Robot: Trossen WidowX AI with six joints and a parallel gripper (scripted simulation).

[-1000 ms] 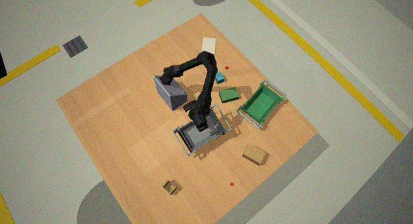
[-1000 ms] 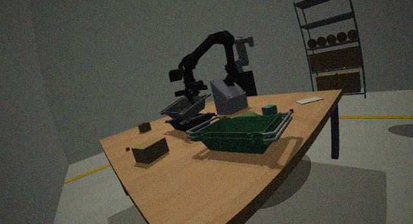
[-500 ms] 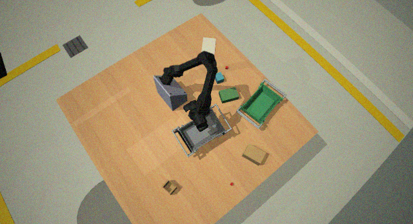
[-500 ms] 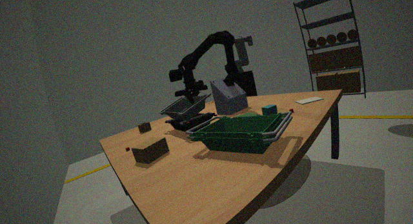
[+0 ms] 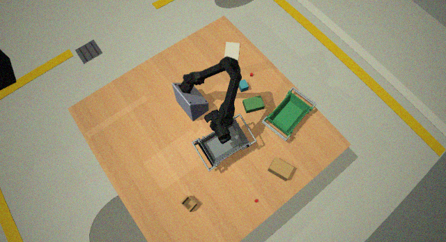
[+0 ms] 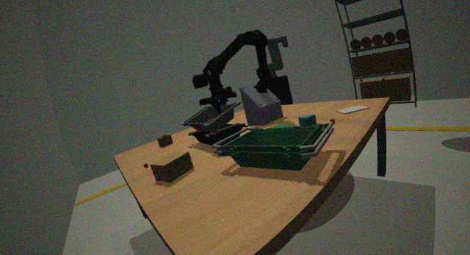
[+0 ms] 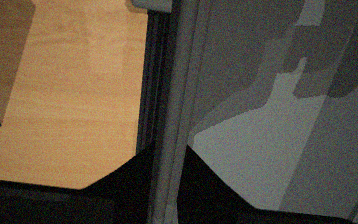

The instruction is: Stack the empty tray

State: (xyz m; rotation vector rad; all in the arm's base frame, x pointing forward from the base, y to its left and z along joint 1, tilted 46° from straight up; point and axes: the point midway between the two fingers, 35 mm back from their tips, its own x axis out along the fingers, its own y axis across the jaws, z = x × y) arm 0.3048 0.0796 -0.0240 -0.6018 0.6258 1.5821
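The grey plastic tray is 70 mm ahead of my gripper tip and 10 mm above it. From my gripper tip the other things lie so: teal cube 220 mm behind, 330 mm to the left, 90 mm below; then small brown box 240 mm ahead, 340 mm to the right, 100 mm below; then green block 80 mm behind, 320 mm to the left, 90 mm below.
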